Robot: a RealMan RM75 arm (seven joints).
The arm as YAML. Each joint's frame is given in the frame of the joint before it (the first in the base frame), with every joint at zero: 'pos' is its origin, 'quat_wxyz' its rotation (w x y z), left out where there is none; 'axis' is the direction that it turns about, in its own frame. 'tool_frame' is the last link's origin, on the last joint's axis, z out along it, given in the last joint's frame.
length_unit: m
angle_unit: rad
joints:
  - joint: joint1
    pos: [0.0, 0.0, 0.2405]
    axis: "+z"
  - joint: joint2
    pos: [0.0, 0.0, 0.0]
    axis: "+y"
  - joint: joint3
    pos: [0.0, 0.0, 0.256]
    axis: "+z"
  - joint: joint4
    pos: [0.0, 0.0, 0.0]
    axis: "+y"
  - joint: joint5
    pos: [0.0, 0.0, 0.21]
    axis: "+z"
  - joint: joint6
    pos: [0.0, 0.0, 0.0]
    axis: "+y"
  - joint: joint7
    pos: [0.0, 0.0, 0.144]
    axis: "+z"
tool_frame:
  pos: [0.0, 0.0, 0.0]
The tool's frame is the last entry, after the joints.
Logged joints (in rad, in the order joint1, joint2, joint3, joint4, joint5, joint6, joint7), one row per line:
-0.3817 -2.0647 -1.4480 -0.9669 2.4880 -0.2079 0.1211
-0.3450 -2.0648 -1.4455 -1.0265 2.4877 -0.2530 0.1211
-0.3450 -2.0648 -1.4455 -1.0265 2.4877 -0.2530 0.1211
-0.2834 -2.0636 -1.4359 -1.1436 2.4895 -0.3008 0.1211
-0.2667 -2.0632 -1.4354 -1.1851 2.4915 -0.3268 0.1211
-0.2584 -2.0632 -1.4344 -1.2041 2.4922 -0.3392 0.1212
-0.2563 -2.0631 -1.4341 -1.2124 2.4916 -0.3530 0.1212
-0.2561 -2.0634 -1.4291 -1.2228 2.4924 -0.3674 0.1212
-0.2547 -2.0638 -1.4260 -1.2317 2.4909 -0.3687 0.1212
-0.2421 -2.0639 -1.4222 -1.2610 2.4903 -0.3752 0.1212
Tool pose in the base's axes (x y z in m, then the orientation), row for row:
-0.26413 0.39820 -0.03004 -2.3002 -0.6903 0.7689
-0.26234 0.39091 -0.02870 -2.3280 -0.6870 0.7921
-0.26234 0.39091 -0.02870 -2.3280 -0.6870 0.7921
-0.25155 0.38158 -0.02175 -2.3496 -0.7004 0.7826
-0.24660 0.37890 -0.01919 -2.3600 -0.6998 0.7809
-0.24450 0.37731 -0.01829 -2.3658 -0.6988 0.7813
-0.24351 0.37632 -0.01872 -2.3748 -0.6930 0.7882
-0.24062 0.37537 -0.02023 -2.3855 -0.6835 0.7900
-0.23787 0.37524 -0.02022 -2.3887 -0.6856 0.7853
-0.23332 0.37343 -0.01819 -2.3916 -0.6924 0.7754
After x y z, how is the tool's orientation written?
As angles about the fixed x, y, z axes (roll, pitch, yaw), in radians.
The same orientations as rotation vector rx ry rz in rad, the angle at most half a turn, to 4 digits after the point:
-1.8226 -1.1023 -0.3480
-1.8348 -1.1222 -0.3482
-1.8348 -1.1222 -0.3482
-1.8513 -1.1169 -0.3809
-1.8618 -1.1152 -0.3877
-1.8672 -1.1153 -0.3900
-1.8744 -1.1203 -0.3857
-1.8884 -1.1201 -0.3815
-1.8929 -1.1162 -0.3883
-1.8974 -1.1085 -0.4028

